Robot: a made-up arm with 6 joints.
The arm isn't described. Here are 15 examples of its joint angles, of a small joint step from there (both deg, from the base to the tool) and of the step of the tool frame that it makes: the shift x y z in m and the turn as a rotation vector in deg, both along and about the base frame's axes.
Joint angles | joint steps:
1: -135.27 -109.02 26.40 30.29 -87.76 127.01 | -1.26 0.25 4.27 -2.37 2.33 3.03
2: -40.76 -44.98 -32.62 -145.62 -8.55 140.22 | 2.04 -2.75 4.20 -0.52 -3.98 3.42
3: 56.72 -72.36 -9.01 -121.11 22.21 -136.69 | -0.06 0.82 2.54 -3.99 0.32 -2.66
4: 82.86 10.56 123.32 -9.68 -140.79 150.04 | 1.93 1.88 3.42 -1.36 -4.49 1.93
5: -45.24 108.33 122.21 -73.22 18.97 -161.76 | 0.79 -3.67 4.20 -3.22 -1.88 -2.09
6: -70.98 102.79 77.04 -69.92 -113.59 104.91 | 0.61 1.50 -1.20 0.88 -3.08 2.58
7: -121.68 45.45 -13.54 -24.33 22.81 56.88 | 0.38 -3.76 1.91 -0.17 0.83 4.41
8: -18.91 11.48 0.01 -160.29 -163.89 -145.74 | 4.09 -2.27 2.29 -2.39 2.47 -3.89
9: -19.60 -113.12 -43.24 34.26 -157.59 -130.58 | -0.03 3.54 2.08 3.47 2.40 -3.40
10: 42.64 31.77 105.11 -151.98 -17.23 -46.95 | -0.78 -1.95 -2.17 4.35 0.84 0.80
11: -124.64 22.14 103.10 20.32 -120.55 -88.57 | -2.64 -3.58 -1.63 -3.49 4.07 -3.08
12: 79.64 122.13 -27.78 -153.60 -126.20 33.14 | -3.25 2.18 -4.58 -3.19 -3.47 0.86
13: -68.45 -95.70 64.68 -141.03 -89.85 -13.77 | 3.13 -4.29 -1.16 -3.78 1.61 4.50
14: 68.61 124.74 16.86 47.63 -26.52 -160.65 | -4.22 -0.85 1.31 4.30 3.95 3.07
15: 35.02 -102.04 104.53 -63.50 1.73 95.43 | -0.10 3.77 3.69 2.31 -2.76 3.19
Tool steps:
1: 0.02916 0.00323 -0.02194 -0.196 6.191 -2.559
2: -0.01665 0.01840 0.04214 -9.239 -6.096 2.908
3: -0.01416 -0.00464 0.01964 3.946 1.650 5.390
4: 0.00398 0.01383 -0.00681 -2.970 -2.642 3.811
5: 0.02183 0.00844 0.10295 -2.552 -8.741 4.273
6: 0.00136 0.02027 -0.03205 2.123 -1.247 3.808
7: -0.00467 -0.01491 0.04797 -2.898 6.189 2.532
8: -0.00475 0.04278 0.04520 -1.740 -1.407 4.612
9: -0.00642 0.00690 0.03238 -2.910 -0.326 -6.074
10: 0.00256 -0.01608 0.00641 -1.209 0.023 -5.858
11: 0.02064 0.04952 0.01390 -6.303 2.669 -0.817
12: -0.00724 -0.02227 0.03241 -3.863 -2.190 -5.670
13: -0.05292 -0.01145 -0.07261 -5.021 0.150 8.613
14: 0.02753 0.01248 0.00362 5.705 3.762 1.464
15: -0.00530 -0.00565 0.03583 4.134 4.573 0.178
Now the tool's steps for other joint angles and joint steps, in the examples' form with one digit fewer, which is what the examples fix.
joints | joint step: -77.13 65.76 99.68 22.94 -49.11 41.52 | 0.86 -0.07 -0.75 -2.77 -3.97 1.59
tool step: 0.0121 -0.0054 -0.0090 5.08 -0.49 1.58
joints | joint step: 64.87 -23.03 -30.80 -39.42 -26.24 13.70 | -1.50 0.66 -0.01 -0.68 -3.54 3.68
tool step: 0.0044 -0.0010 -0.0053 -2.94 -0.84 2.42
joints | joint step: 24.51 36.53 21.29 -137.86 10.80 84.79 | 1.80 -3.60 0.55 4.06 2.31 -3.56
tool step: -0.0219 0.0075 0.0483 0.34 -3.17 -0.15
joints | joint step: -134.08 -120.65 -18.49 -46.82 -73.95 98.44 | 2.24 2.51 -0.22 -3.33 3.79 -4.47
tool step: -0.0237 -0.0038 0.0224 -0.70 -5.74 7.92
